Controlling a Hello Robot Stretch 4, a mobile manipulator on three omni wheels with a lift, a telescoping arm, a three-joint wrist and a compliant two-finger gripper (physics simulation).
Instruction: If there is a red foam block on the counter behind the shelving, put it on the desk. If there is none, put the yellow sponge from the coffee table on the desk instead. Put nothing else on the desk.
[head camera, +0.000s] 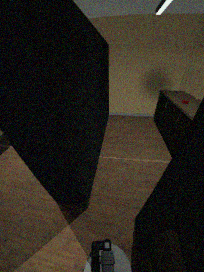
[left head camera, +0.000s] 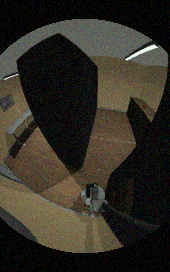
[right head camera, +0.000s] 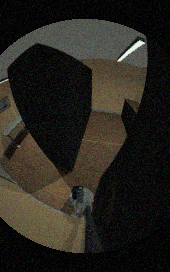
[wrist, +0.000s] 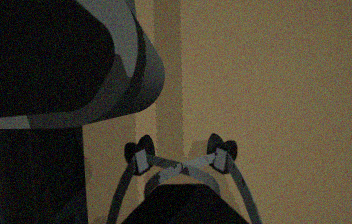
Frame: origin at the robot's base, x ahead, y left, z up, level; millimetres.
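Where they show: gripper, fingertip midpoint: (left head camera: 87, 206) (right head camera: 73, 208) (wrist: 180, 147).
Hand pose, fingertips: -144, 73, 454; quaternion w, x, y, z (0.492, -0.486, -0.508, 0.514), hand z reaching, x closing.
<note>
After its pixels a point has its place, as x, y, z.
A small red item (head camera: 185, 102) @[1819, -1486, 908] (left head camera: 144, 106) @[1812, -1502, 915] lies on the top of the counter (head camera: 165, 114) @[2149, -1405, 517] (left head camera: 136, 116) @[1828, -1352, 525] (right head camera: 128, 113) @[2059, -1390, 576] at the far right. It is small and grainy, so its exact shape is hard to tell. The tall dark shelving (head camera: 60, 100) @[664, 226, 1354] (left head camera: 60, 100) @[582, 286, 1360] (right head camera: 50, 100) @[653, 228, 1368] stands at the left. A pale-topped table (left head camera: 19, 122) @[1375, 2258, 693] (right head camera: 12, 129) under a wall picture may be the desk. My gripper (wrist: 180, 147) @[-144, 73, 454] is open and empty in the wrist view, in front of a tan wall. No yellow sponge or coffee table can be made out.
Another dark unit (head camera: 170, 215) @[324, -534, 506] stands close on the right and hides part of the counter. Wood floor (head camera: 127, 175) @[1049, -378, -28] runs between the two dark units towards the far wall (head camera: 132, 65) @[3241, -828, 1415]. A tan wall (left head camera: 45, 200) @[-295, 887, 53] is close by in the left head view.
</note>
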